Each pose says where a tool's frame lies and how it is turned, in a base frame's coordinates. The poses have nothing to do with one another.
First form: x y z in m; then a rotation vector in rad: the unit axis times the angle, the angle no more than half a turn.
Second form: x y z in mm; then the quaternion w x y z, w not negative. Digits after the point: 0 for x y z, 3 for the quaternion.
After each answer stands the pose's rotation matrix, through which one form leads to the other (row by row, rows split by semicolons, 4 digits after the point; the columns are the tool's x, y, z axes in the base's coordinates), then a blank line. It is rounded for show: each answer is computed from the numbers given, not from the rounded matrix.
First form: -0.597, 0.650, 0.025, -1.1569, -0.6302, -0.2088
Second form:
-597, 650, 25, 0.786, -0.537, -0.292, -0.097
0.8104 0.4658 -0.3554; 0.1614 0.4056 0.8997; 0.5632 -0.7865 0.2535

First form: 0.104, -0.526, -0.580, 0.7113, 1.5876, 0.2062
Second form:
104, -526, -580, 0.640, 0.312, 0.696, 0.090
0.0145 0.3184 0.9478; 0.5500 0.7891 -0.2735; -0.8350 0.5253 -0.1637

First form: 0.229, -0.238, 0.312, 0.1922, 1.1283, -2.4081
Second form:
229, -238, 312, 0.235, 0.070, 0.411, -0.878
-0.8793 0.4710 0.0707; -0.3557 -0.5508 -0.7550; -0.3167 -0.6890 0.6519

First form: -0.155, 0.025, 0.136, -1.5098, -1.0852, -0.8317
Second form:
-155, 25, 136, 0.525, -0.631, -0.454, -0.348
0.3469 0.9371 -0.0373; 0.2076 -0.0380 0.9775; 0.9146 -0.3469 -0.2077

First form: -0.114, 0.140, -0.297, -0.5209, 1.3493, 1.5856
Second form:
-114, 140, -297, 0.477, -0.213, 0.552, 0.649
-0.4532 -0.8555 0.2506; 0.3842 0.0662 0.9209; -0.8044 0.5136 0.2987

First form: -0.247, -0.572, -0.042, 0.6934, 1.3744, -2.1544
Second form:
-247, -572, -42, 0.244, 0.254, 0.503, -0.789
-0.7516 0.6412 -0.1547; -0.1300 -0.3739 -0.9183; -0.6467 -0.6701 0.3644

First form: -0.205, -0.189, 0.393, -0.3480, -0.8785, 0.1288
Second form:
-205, -189, 393, 0.888, -0.167, -0.423, 0.062
0.6348 0.0315 -0.7720; 0.2518 0.9362 0.2452; 0.7305 -0.3500 0.5864

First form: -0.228, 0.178, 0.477, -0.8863, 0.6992, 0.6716
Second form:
-228, 178, 477, 0.792, -0.412, 0.325, 0.312
0.5938 -0.7622 0.2576; 0.2267 0.4657 0.8554; -0.7720 -0.4496 0.4493

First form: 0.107, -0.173, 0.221, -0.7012, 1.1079, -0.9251
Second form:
107, -173, 221, 0.695, -0.314, 0.496, -0.414
0.1636 0.2643 0.9505; -0.8881 0.4590 0.0252; -0.4296 -0.8482 0.3098

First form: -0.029, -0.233, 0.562, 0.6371, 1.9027, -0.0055
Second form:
-29, -233, 562, 0.538, 0.268, 0.800, -0.002
-0.2787 0.4306 0.8584; 0.4257 0.8566 -0.2915; -0.8609 0.2841 -0.4221

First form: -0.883, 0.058, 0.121, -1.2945, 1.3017, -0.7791
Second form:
-883, 58, 121, 0.543, -0.545, 0.548, -0.328
0.1835 -0.2416 0.9529; -0.9539 0.1902 0.2320; -0.2373 -0.9515 -0.1956

